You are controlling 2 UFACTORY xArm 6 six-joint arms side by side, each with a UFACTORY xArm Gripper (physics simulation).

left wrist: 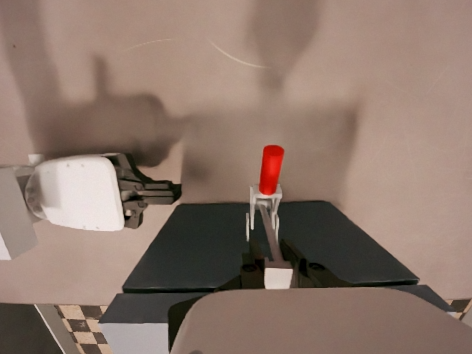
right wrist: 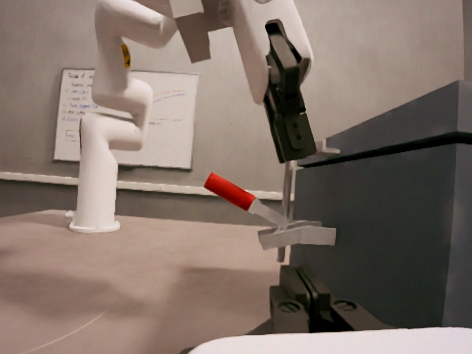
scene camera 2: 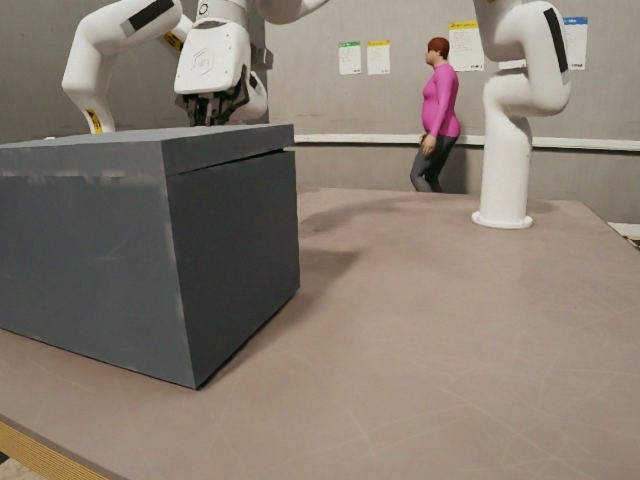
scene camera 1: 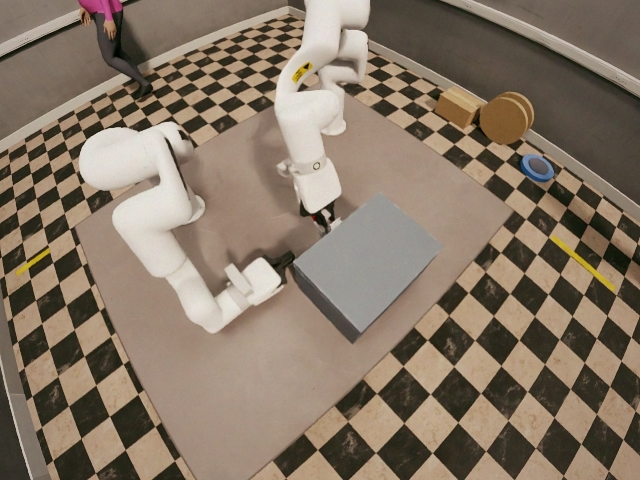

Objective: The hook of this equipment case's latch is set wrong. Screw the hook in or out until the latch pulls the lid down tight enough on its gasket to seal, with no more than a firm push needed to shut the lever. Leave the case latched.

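Places are measured from the left arm's base along level axes (x ahead, y left, z up), in centimetres.
Where they show: left gripper, between the fingertips: [left wrist: 267, 255] [right wrist: 297, 159] [scene camera 1: 326, 221]; right gripper, between the fingertips: [left wrist: 178, 192] [right wrist: 292, 289] [scene camera 1: 293, 254]; left arm's base, origin of its link: [right wrist: 95, 227] [scene camera 2: 501, 221] [scene camera 1: 331, 126].
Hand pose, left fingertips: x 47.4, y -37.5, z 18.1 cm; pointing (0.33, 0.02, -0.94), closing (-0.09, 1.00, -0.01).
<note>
Things, the pixels of their top centre, and the offset from my left fingertips. "pt": a spot on its surface instead. Level surfaces: height alone.
- latch's red lever, centre of its top: [left wrist: 274, 178] [right wrist: 230, 173] dy -0.1, dx -6.6, dz -1.9 cm
- hook's rod, centre of its top: [left wrist: 277, 279] [right wrist: 291, 129] dy +0.0, dx -0.7, dz +3.0 cm
- pale catch, a spot on its surface: [right wrist: 327, 148] pt dy -0.7, dx +2.7, dz +1.2 cm
- hook's pale head, a spot on its surface: [left wrist: 278, 278] pt dy +0.1, dx -0.8, dz +3.0 cm
- brown table top, height of its surface: dz -18.1 cm
The grey-blue case [scene camera 1: 367, 258] [scene camera 2: 118, 248] [right wrist: 380, 215] stands with its lid [scene camera 2: 227, 147] [right wrist: 400, 122] down over it; a dark gap shows below the lid, widening toward the latch side in scene camera 2. The latch's red lever [left wrist: 271, 170] [right wrist: 230, 191] sticks outward and slants up from its grey bracket [right wrist: 317, 236]. The hook's rod [left wrist: 270, 230] [right wrist: 286, 192] stands upright through the bracket. A pale catch [right wrist: 327, 148] is on the lid. My left gripper [scene camera 1: 324, 224] [left wrist: 267, 255] [right wrist: 297, 159] is shut on the hook's pale head [left wrist: 278, 278]. My right gripper [scene camera 1: 292, 256] [left wrist: 178, 192] [right wrist: 292, 289] is shut and empty, beside the case's corner.
The case stands on a brown table top [scene camera 1: 217, 387] [scene camera 2: 439, 335]. Both arms reach in from the side where the latch is. A person [scene camera 1: 116, 43] [scene camera 2: 439, 108] is beyond the table. Boxes [scene camera 1: 457, 107] and a blue round object [scene camera 1: 537, 167] lie on the floor.
</note>
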